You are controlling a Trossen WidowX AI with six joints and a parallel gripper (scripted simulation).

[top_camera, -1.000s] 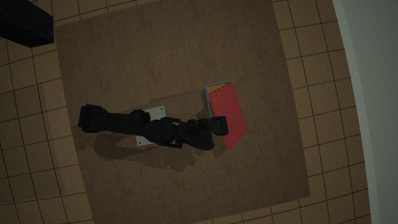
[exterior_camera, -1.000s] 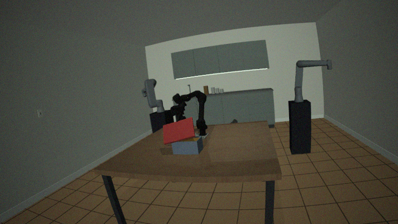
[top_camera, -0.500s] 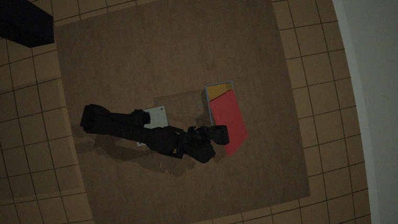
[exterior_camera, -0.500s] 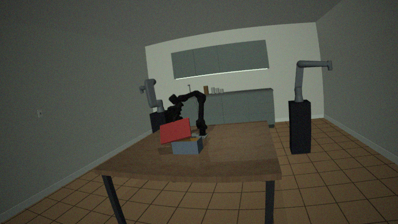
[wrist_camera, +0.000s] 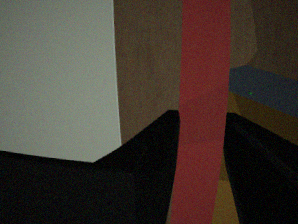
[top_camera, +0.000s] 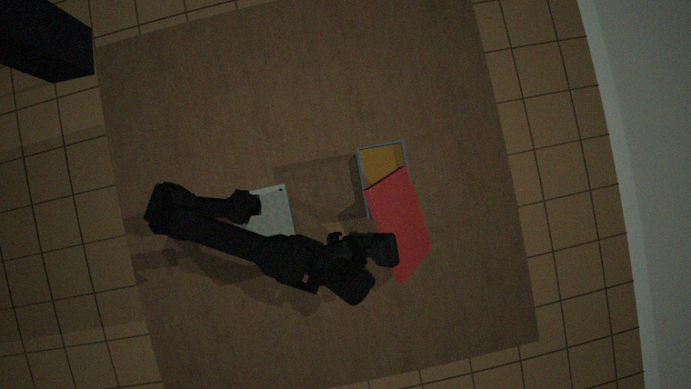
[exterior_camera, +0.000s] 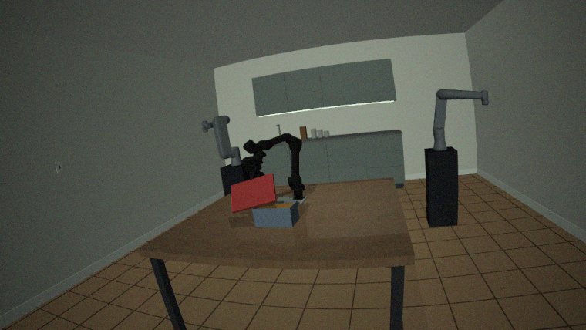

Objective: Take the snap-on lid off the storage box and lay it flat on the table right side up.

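The red lid is 6 cm ahead of my gripper tip, 5 cm below it and 2 cm to the left of it. Also, from my gripper tip: storage box 18 cm below, 14 cm to the left, 4 cm ahead.
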